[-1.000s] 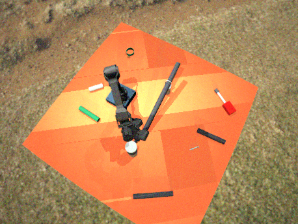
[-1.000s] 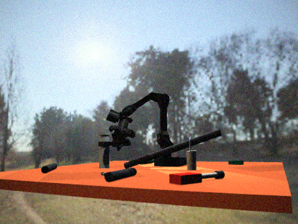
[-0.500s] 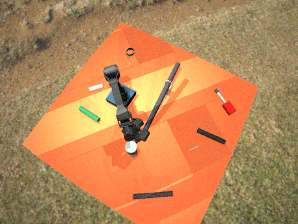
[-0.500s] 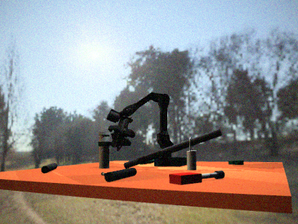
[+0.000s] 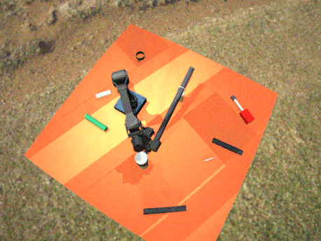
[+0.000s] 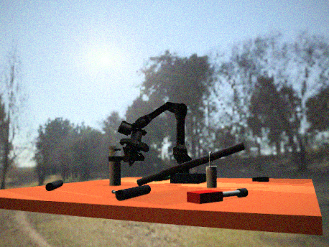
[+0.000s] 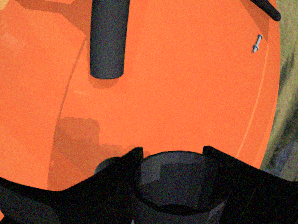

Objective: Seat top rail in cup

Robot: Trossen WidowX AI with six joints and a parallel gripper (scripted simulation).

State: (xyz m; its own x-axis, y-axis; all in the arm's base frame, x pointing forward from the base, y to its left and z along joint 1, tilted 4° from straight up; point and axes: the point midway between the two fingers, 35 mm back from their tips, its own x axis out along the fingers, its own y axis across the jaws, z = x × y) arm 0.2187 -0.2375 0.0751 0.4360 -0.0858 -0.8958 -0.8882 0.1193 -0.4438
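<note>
Right now the dark rail-end cup is 30 mm above my gripper tip, 20 mm to the right of it and 20 mm behind it. Also, from my gripper tip: green cylinder (420 mm behind, 90 mm below, 60 mm to the left); then white cylinder (460 mm behind, 270 mm to the left, 90 mm below); then small pin (350 mm ahead, 100 mm below, 80 mm to the left).
</note>
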